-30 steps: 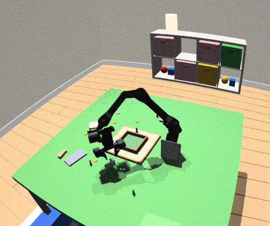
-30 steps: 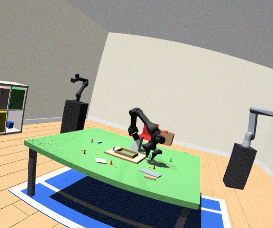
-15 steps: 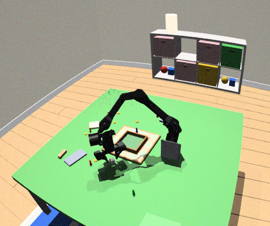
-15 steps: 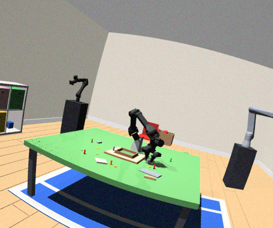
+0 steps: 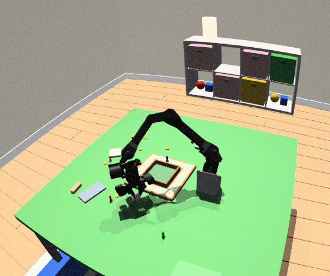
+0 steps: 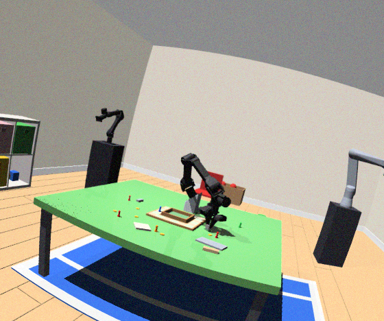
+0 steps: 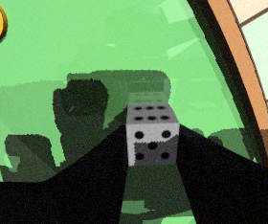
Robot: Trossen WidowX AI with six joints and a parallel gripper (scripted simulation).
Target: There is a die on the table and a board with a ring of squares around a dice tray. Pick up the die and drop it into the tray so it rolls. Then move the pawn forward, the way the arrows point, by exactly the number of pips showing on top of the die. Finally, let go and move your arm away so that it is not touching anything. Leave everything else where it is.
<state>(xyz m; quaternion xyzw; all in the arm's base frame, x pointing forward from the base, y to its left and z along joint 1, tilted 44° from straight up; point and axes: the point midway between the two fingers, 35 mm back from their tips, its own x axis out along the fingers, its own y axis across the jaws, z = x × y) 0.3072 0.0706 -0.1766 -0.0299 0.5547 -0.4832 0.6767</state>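
Now: the dark blue pawn 4 cm behind my gripper tip, 31 cm to the right of it and 2 cm above it. The rest, counted from my gripper tip: green pawn (21 cm behind, 18 cm to the left, 1 cm above); then grey card (25 cm ahead, 5 cm to the left, 1 cm below); then white die (right at my gripper tip).
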